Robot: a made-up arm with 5 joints.
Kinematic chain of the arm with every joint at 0, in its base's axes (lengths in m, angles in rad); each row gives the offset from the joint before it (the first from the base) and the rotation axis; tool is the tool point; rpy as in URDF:
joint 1: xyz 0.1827 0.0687 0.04 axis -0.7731 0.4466 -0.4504
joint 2: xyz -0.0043 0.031 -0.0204 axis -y
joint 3: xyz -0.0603 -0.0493 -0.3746 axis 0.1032 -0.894 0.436
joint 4: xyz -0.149 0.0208 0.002 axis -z
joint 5: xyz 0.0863 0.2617 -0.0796 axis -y
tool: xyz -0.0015 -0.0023 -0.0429 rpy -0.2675 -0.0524 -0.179
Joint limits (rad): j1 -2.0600..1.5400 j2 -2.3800..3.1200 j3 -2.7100..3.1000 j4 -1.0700..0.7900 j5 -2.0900..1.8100
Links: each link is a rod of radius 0.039 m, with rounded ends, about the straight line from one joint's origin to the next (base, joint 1, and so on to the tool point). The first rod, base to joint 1, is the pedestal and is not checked.
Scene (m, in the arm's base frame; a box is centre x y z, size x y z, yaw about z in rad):
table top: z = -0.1
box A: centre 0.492 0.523 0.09 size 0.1 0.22 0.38 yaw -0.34
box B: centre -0.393 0.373 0 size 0.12 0.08 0.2 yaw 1.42
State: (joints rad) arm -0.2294 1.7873 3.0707 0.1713 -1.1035
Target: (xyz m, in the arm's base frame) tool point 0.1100 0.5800 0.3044
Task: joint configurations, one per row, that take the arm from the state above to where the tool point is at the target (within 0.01 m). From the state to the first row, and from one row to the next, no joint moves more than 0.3 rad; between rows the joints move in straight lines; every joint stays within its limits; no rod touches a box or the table.
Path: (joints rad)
1: -0.4851 1.7085 3.0717 0.0608 -1.0771
2: -0.7407 1.6298 3.0727 -0.0497 -1.0506
3: -0.9964 1.5510 3.0737 -0.1602 -1.0242
4: -1.2520 1.4723 3.0747 -0.2707 -0.9978
5: -1.5077 1.3935 3.0757 -0.3812 -0.9713
6: -1.7634 1.3148 3.0767 -0.4916 -0.9449
7: -1.7669 1.0727 3.0583 -0.2305 -0.9454
8: -1.7704 0.8306 3.0399 0.0307 -0.9460
9: -1.7739 0.5884 3.0215 0.2919 -0.9465

